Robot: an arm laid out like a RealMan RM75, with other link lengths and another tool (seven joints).
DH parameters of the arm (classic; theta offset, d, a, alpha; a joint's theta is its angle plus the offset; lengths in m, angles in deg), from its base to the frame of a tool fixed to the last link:
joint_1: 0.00 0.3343 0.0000 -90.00
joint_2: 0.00 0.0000 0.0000 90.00
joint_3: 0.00 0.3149 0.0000 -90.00
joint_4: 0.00 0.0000 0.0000 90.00
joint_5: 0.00 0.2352 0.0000 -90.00
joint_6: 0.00 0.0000 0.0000 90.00
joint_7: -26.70 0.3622 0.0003 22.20
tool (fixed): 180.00 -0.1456 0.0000 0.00
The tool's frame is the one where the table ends.
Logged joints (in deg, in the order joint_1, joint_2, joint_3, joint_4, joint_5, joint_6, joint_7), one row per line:
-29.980, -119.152, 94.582, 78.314, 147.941, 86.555, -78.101
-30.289, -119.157, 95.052, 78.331, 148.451, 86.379, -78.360
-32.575, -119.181, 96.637, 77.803, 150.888, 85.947, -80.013
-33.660, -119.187, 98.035, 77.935, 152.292, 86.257, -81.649
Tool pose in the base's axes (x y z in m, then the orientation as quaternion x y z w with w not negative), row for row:
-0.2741, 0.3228, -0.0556, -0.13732, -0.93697, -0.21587, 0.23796
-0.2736, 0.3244, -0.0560, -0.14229, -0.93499, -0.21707, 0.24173
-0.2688, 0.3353, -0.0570, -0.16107, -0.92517, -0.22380, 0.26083
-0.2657, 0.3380, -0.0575, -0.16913, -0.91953, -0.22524, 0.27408
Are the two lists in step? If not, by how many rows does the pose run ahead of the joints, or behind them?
They are in step.
